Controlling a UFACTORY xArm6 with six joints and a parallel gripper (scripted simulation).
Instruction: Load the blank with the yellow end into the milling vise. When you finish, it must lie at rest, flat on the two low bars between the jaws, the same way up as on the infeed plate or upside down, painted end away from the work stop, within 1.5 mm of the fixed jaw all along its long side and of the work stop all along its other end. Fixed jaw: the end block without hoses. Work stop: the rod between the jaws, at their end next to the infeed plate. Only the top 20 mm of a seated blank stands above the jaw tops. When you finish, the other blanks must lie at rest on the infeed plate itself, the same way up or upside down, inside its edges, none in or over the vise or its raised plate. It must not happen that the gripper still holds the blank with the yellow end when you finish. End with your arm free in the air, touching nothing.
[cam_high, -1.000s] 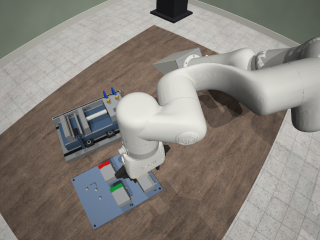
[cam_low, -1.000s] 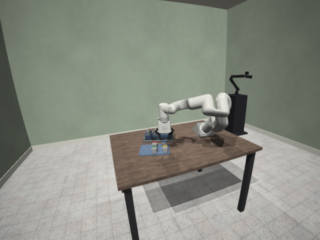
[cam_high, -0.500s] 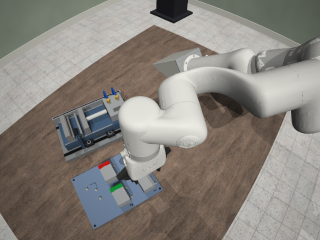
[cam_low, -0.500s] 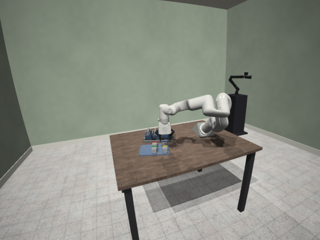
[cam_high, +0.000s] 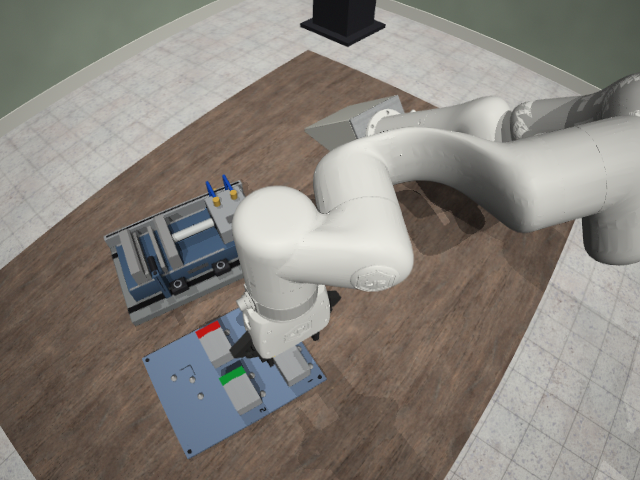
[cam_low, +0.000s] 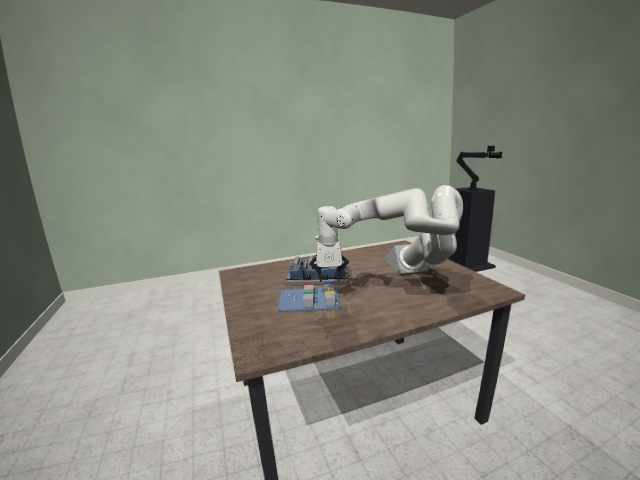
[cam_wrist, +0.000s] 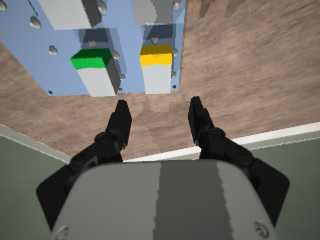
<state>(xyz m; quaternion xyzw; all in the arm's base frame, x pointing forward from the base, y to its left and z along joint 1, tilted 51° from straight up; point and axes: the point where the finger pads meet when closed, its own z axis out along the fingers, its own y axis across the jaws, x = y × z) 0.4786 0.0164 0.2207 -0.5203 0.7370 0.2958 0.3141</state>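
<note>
The yellow-ended blank lies 100 mm below my hand. Round my hand: infeed plate (120 mm below, 70 mm to the right, 70 mm ahead); then green-ended blank (100 mm below, 90 mm ahead, 30 mm to the right); then blue-ended blank (100 mm below, 90 mm to the right, 20 mm behind).
</note>
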